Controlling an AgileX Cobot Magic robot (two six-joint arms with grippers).
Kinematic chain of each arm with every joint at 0, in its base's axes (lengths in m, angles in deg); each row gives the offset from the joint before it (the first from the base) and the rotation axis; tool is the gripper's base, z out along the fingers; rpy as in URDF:
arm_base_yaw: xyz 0 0 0.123 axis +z
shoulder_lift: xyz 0 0 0 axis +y
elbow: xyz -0.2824 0 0.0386 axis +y
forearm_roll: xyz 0.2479 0 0.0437 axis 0.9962 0 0.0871
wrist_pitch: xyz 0 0 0 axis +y
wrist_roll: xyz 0.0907 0 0.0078 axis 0.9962 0 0.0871
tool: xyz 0 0 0 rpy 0 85 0
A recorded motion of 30 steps. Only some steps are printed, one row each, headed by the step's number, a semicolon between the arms.
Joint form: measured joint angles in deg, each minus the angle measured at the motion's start. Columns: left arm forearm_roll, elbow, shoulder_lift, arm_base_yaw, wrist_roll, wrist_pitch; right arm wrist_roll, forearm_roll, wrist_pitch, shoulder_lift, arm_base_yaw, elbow.
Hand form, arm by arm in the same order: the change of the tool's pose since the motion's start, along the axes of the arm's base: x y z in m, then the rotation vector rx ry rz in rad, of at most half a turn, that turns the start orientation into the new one. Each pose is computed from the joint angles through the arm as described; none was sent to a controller.
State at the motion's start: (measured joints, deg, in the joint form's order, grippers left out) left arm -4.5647 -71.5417 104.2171 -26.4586 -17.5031 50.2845; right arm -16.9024 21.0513 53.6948 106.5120 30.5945 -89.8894
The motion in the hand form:
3: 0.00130 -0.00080 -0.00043 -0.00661 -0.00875 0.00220; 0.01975 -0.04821 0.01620 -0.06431 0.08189 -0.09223
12: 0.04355 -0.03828 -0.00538 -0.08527 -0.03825 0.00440; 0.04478 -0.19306 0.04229 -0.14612 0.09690 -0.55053
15: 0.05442 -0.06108 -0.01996 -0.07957 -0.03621 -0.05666; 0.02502 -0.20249 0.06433 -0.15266 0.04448 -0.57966
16: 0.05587 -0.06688 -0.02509 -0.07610 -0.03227 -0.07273; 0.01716 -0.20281 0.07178 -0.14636 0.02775 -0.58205
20: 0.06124 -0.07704 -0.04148 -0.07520 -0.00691 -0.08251; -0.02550 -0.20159 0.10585 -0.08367 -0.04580 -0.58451
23: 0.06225 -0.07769 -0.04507 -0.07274 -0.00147 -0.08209; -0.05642 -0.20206 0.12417 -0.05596 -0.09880 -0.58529
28: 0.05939 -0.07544 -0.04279 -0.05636 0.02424 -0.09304; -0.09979 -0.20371 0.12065 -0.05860 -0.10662 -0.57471
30: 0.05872 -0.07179 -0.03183 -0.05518 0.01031 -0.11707; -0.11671 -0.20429 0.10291 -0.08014 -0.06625 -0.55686
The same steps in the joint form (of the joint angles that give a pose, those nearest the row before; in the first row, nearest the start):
3: -0.16 -0.06 0.15 0.00 0.00 -0.71; 2.11 -2.58 10.48 0.00 -7.34 -4.62
12: -3.75 -13.60 9.96 -1.44 0.00 -0.54; 10.73 -11.03 15.43 -3.42 -27.36 -6.30
15: -3.81 -18.86 15.16 -3.40 1.57 -0.14; 11.27 -12.61 15.54 -8.41 -28.31 -4.28
16: -3.81 -19.91 16.46 -3.96 1.94 -0.08; 11.34 -12.61 15.54 -10.25 -28.31 -3.46
20: -4.57 -22.37 20.02 -4.61 2.21 0.14; 11.38 -10.62 15.67 -19.61 -28.31 0.68
23: -4.59 -22.64 20.63 -4.61 2.21 0.14; 11.38 -10.11 15.80 -25.99 -28.31 3.60
28: -4.38 -22.64 20.23 -4.55 2.56 2.32; 10.67 -10.05 15.80 -34.78 -28.31 12.17
30: -4.20 -22.64 18.78 -4.20 4.11 3.26; 9.61 -9.99 15.74 -38.13 -28.31 18.36

